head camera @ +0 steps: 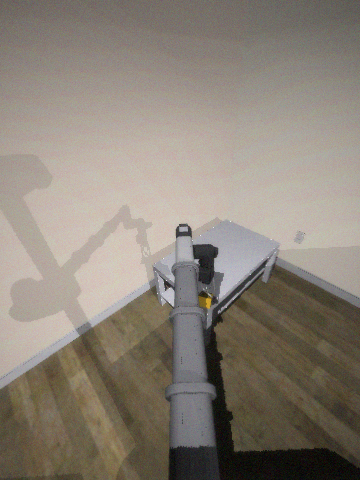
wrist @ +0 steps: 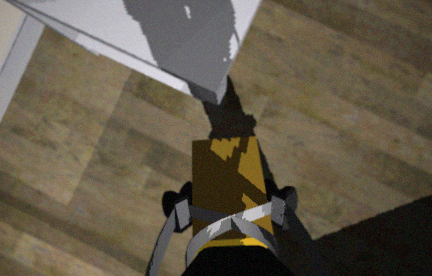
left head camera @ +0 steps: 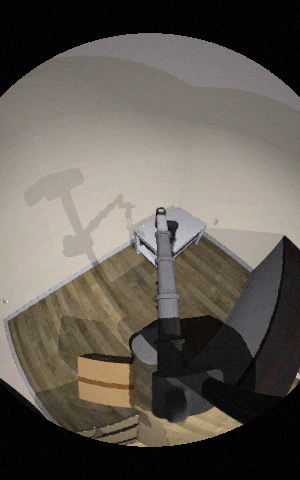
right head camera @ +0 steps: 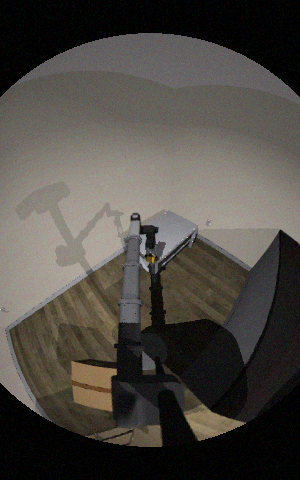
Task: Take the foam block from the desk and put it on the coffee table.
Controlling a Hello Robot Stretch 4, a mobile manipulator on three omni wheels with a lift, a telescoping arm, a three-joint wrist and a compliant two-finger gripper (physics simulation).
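Pixels of known places: gripper, fingertip midpoint: [head camera: 205, 301] [wrist: 228, 195] [right head camera: 151, 258]; robot's base at its link origin: [left head camera: 151, 344] [right head camera: 146, 349].
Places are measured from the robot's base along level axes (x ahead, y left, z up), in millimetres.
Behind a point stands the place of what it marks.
Observation:
The yellow foam block [head camera: 205, 302] @(x 688, y -84, z 724 mm) [right head camera: 151, 259] @(x 685, y -90, z 722 mm) [wrist: 227, 175] @(x 742, y -94, z 712 mm) is held between the two fingertips of my gripper [wrist: 228, 195] @(x 720, y -87, z 685 mm), which is shut on it. In the wrist view the block is over the wood floor, a little short of the near corner of the white coffee table [head camera: 240, 250] @(x 1391, y -444, z 422 mm) [left head camera: 187, 220] @(x 1501, y -494, z 423 mm) [right head camera: 172, 227] @(x 1420, y -402, z 423 mm) [wrist: 100, 25] @(x 1069, y 37, z 423 mm). In the head view the block shows beside the arm, in front of the table's near end. The arm hides part of the table top and the block does not show in the left head view. The desk cannot be made out for certain.
The telescoping arm [head camera: 187, 345] @(x 305, y 2, z 1106 mm) [left head camera: 166, 280] @(x 289, y 2, z 1106 mm) [right head camera: 131, 285] @(x 289, y -7, z 1106 mm) reaches out toward the table, which stands near the room corner. An orange-tan box-like cabinet [left head camera: 105, 372] @(x -275, y 381, z 379 mm) [right head camera: 92, 377] @(x -291, y 424, z 379 mm) stands at the lower left. A large dark panel [left head camera: 272, 320] @(x 15, y -738, z 874 mm) [right head camera: 267, 320] @(x 34, y -760, z 862 mm) rises at the right.

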